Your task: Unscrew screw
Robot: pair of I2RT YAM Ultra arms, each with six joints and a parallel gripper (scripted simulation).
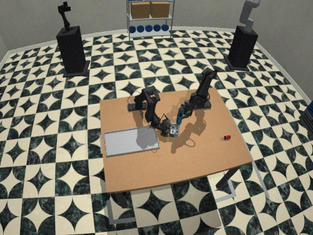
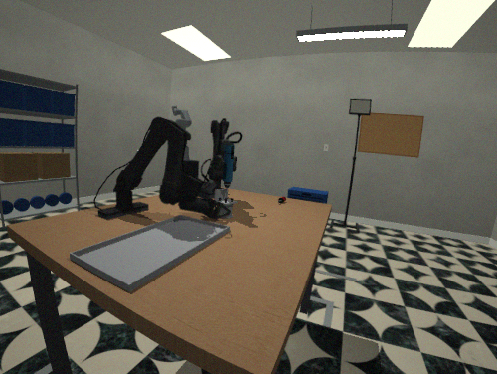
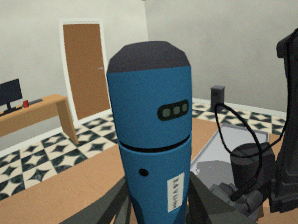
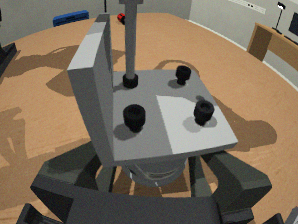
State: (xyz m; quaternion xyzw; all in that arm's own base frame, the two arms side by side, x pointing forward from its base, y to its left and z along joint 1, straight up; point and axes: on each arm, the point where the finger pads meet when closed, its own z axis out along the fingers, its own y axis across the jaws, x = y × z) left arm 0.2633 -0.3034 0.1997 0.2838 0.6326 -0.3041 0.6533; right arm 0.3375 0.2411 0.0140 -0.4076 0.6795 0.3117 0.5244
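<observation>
Now: right hand 40 mm below the screw, 20 mm to the right of it and 10 mm past it. From my right hand the other things lie so: red-handled screwdriver (450 mm to the left, 60 mm ahead, 10 mm below); then grey l-shaped bracket (50 mm above); then grey tray (350 mm to the right, 40 mm ahead, 20 mm below).
</observation>
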